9 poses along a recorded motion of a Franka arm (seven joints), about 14 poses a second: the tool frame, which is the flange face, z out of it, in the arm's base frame.
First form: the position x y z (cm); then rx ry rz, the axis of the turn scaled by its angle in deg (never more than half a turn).
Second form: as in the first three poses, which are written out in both.
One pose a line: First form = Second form
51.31 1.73 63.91 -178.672 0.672 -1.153 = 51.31 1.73 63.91; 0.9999 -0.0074 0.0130; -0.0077 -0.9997 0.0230; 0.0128 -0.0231 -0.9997
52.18 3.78 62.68 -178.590 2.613 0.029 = 52.18 3.78 62.68; 0.9996 -0.0293 0.0000; -0.0292 -0.9993 0.0243; -0.0007 -0.0243 -0.9997
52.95 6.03 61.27 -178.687 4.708 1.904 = 52.95 6.03 61.27; 0.9984 -0.0529 -0.0207; -0.0524 -0.9984 0.0222; -0.0219 -0.0211 -0.9995
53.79 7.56 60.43 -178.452 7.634 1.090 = 53.79 7.56 60.43; 0.9963 -0.0855 -0.0112; -0.0852 -0.9961 0.0246; -0.0132 -0.0236 -0.9996
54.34 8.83 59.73 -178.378 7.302 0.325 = 54.34 8.83 59.73; 0.9966 -0.0818 -0.0026; -0.0817 -0.9963 0.0258; -0.0047 -0.0255 -0.9997
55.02 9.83 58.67 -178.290 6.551 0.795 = 55.02 9.83 58.67; 0.9973 -0.0735 -0.0079; -0.0732 -0.9969 0.0280; -0.0099 -0.0274 -0.9996
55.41 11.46 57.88 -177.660 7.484 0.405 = 55.41 11.46 57.88; 0.9964 -0.0842 -0.0029; -0.0840 -0.9957 0.0382; -0.0062 -0.0378 -0.9993
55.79 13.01 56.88 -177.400 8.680 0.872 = 55.79 13.01 56.88; 0.9952 -0.0978 -0.0078; -0.0974 -0.9944 0.0421; -0.0118 -0.0411 -0.9991
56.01 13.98 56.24 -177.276 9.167 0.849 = 56.01 13.98 56.24; 0.9946 -0.1033 -0.0073; -0.1029 -0.9937 0.0438; -0.0118 -0.0428 -0.9990
